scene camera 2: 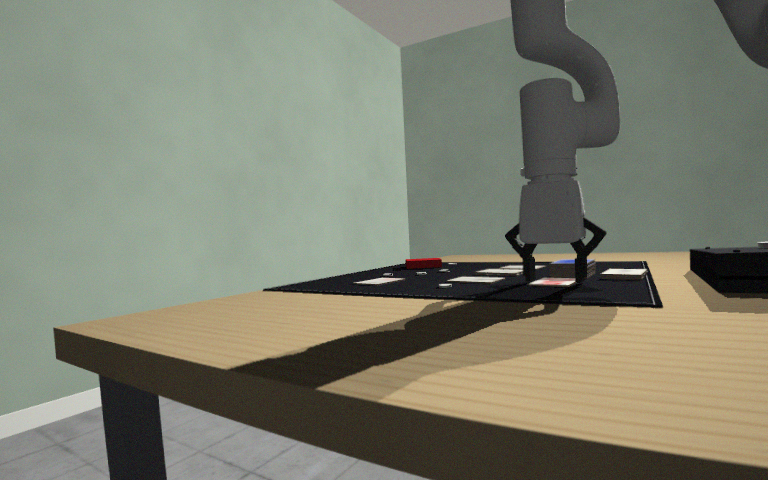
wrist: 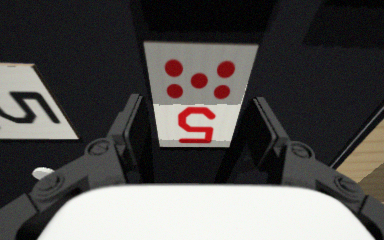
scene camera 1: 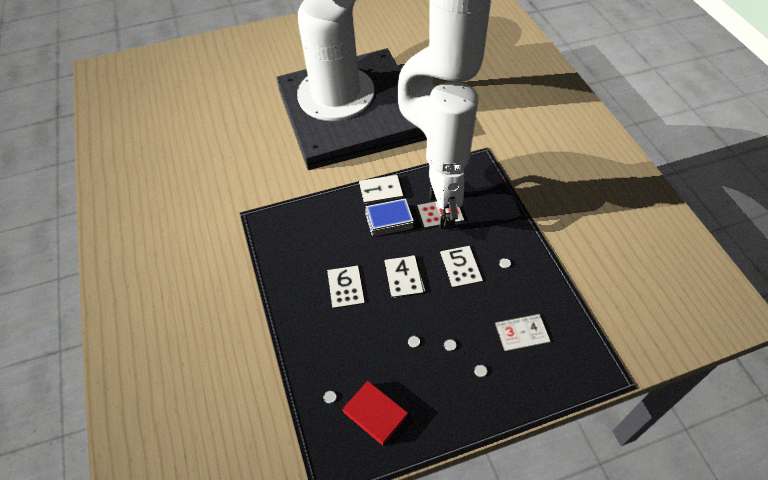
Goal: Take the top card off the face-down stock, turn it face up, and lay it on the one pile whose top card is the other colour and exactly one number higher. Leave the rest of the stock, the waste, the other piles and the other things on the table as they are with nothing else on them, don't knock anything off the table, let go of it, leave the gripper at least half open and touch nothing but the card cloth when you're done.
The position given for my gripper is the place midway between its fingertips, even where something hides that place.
Observation:
I see my gripper (scene camera 2: 554,281), a red block (scene camera 1: 373,411) and a black card cloth (scene camera 1: 324,349).
My gripper also shows in the wrist view (wrist: 196,111) and in scene camera 1 (scene camera 1: 441,212). The black card cloth shows as well in scene camera 2 (scene camera 2: 595,289) and in the wrist view (wrist: 313,70). The wrist view does not show the red block: it is out of frame.

